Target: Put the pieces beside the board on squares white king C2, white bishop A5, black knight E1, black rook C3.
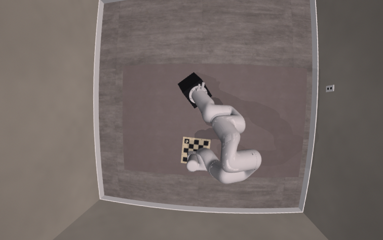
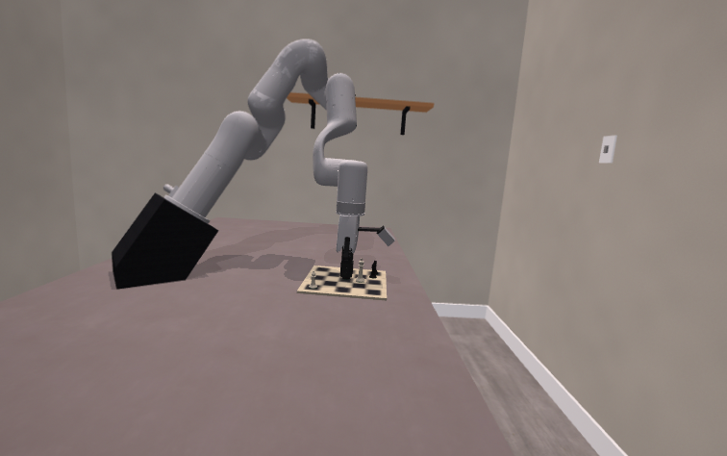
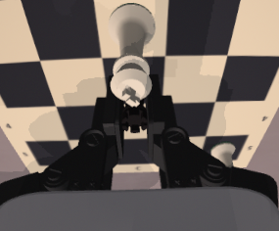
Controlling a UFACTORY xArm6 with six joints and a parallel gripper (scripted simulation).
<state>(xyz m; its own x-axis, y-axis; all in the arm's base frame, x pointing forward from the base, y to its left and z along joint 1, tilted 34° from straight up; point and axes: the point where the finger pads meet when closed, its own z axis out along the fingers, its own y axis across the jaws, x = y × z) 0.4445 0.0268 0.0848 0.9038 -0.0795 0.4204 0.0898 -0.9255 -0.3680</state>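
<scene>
My hand is 4 cm above the chessboard. From my hand the other things lie so: white king (4 cm ahead); black piece (9 cm to the left, 7 cm ahead, 2 cm below); white bishop (8 cm to the right, 7 cm behind, 1 cm below).
</scene>
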